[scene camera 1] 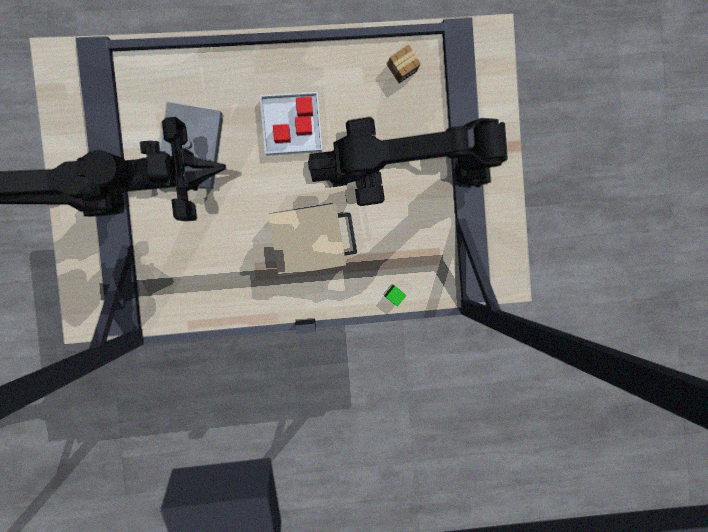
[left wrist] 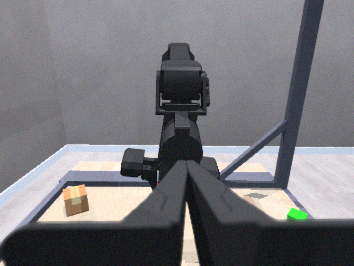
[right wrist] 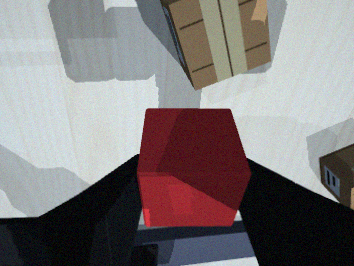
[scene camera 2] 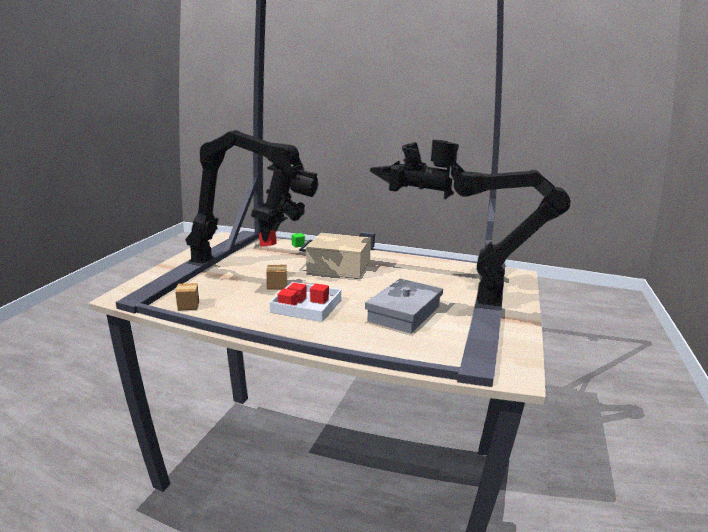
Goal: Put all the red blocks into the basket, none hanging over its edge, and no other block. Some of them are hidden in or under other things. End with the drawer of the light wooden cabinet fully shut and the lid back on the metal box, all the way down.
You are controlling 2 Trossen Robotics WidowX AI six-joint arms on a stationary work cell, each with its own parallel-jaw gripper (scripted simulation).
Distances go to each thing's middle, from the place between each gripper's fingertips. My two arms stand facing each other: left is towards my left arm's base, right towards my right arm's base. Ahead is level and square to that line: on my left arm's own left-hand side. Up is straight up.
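Scene:
The grey metal lid (scene camera 1: 203, 125) is 42 cm to the left of my right hand (scene camera 2: 267, 240), 9 cm ahead of it and 11 cm below it. Counted from that same right hand, I find the light wooden cabinet (scene camera 1: 309, 239) 15 cm to the left, 16 cm behind and 12 cm below, while the metal box (scene camera 2: 388, 321) is 9 cm ahead, 42 cm to the left and 13 cm below. The white basket (scene camera 1: 278, 109) is 14 cm ahead of my right hand, 17 cm to the left of it and 14 cm below it. Going by its middle, the basket is nearer to my right hand than to my left hand.
With the grey metal lid, my left hand is 29 cm above it, 10 cm to the right of it and 11 cm short of it. The light wooden cabinet is 30 cm below my left hand, 15 cm behind it and 17 cm to the right of it. From my left hand, too, the metal box is 10 cm to the left, 11 cm ahead and 32 cm below, and the white basket is 15 cm ahead, 15 cm to the right and 33 cm below.

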